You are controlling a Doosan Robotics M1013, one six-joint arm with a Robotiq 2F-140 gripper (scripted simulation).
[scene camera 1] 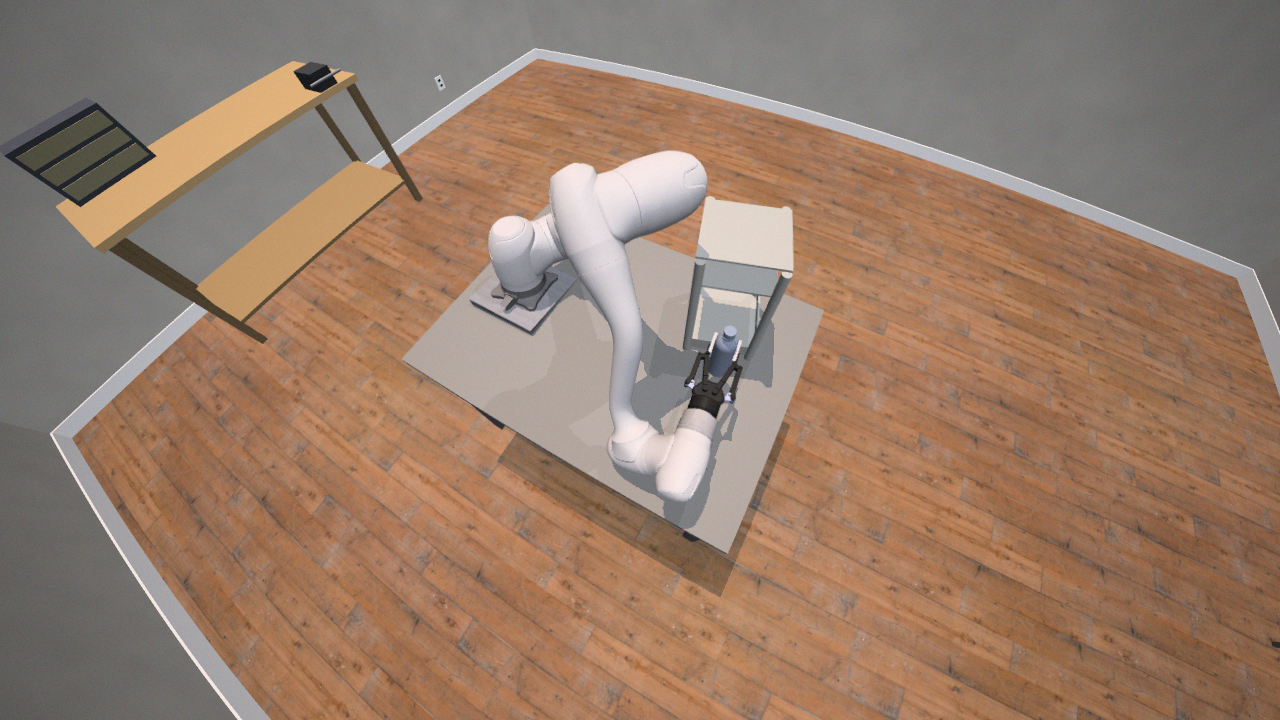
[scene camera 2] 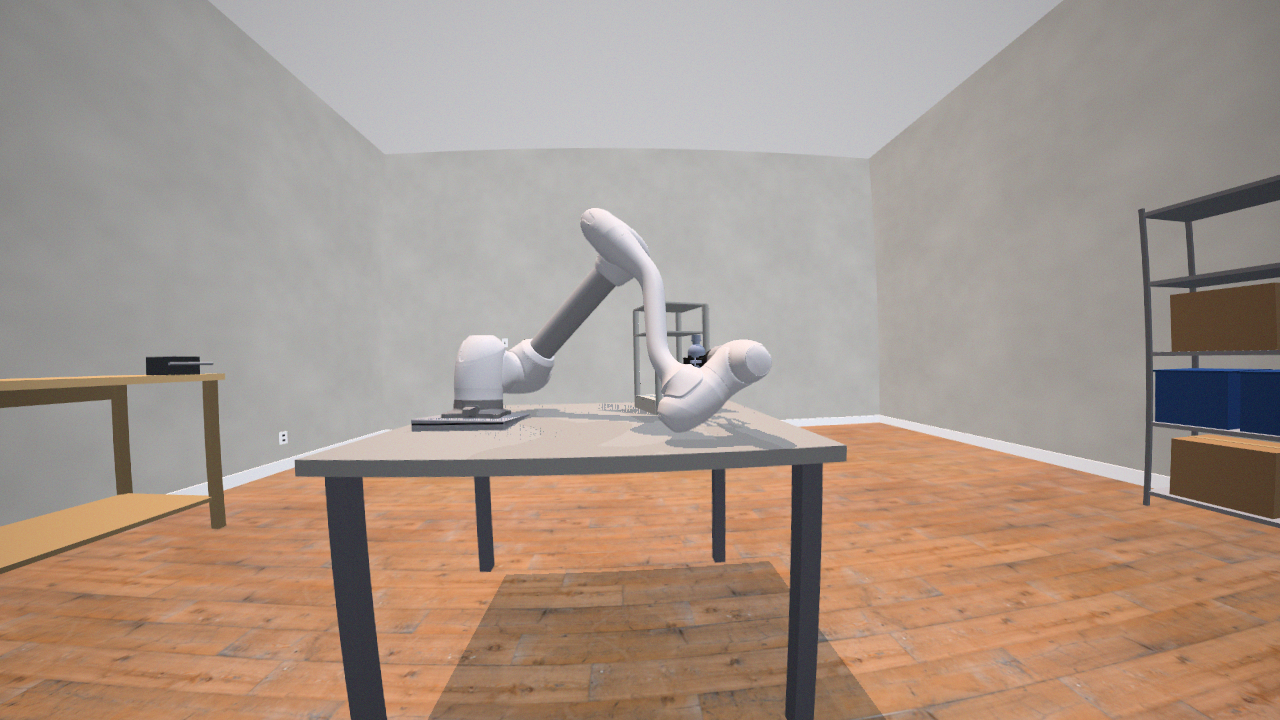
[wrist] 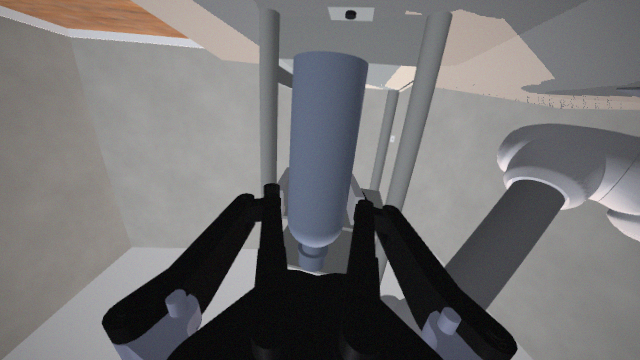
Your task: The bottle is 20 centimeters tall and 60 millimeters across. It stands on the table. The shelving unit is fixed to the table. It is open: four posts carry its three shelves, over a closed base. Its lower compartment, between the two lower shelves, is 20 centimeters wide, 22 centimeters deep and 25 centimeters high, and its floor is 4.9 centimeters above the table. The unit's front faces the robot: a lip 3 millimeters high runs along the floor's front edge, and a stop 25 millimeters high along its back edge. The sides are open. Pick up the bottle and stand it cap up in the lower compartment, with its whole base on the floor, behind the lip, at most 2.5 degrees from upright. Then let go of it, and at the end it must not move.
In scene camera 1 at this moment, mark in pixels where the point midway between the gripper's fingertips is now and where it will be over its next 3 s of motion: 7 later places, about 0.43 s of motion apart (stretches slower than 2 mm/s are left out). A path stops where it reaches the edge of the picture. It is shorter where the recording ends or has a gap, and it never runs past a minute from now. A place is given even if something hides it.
The gripper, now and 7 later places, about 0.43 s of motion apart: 727,339; 726,338; 725,338; 725,336; 726,331; 727,322; 728,312; 728,303
